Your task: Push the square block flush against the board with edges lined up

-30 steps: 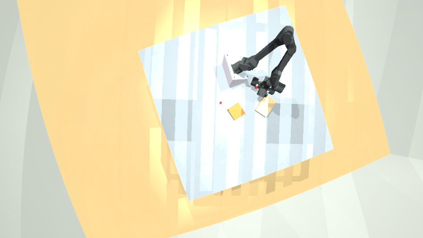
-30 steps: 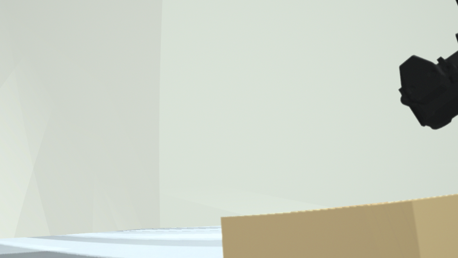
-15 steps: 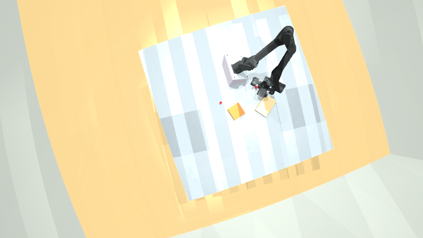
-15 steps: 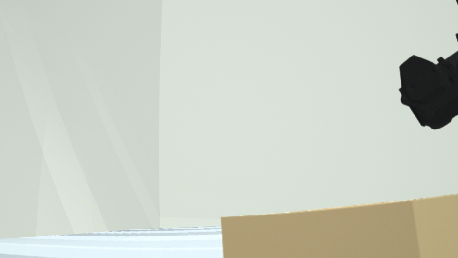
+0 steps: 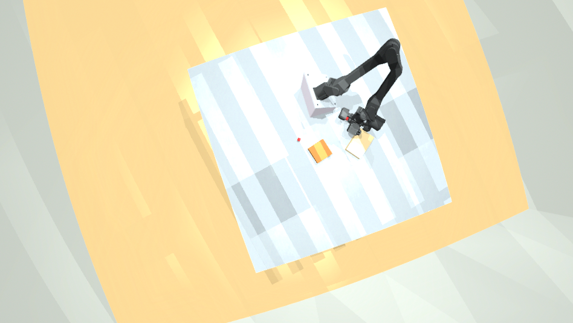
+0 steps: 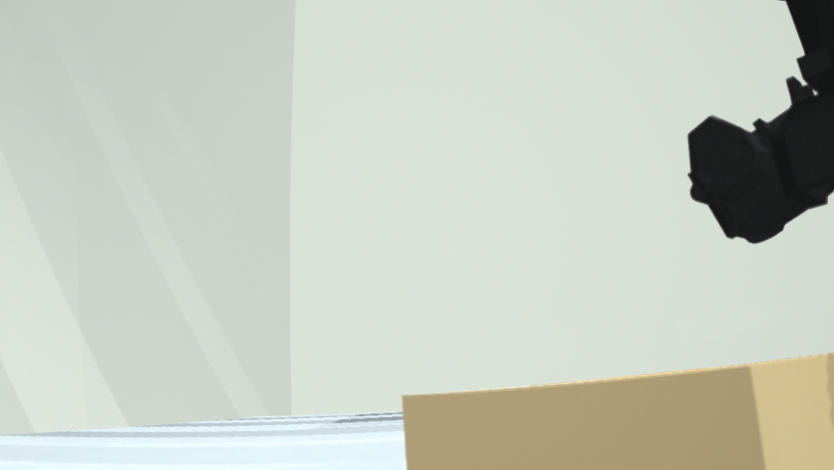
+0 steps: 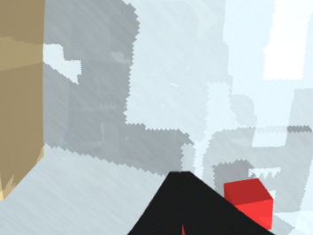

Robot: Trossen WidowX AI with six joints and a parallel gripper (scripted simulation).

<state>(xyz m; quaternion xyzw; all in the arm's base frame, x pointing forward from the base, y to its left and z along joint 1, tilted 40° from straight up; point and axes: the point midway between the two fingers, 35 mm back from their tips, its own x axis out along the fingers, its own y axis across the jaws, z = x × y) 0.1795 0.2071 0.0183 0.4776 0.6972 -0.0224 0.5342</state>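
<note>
Now: the board 13 cm ahead of my gripper tip, 1 cm to the left of it and 1 cm above it. Also, from my gripper tip: orange square block (10 cm ahead, 23 cm to the right, 1 cm above).
</note>
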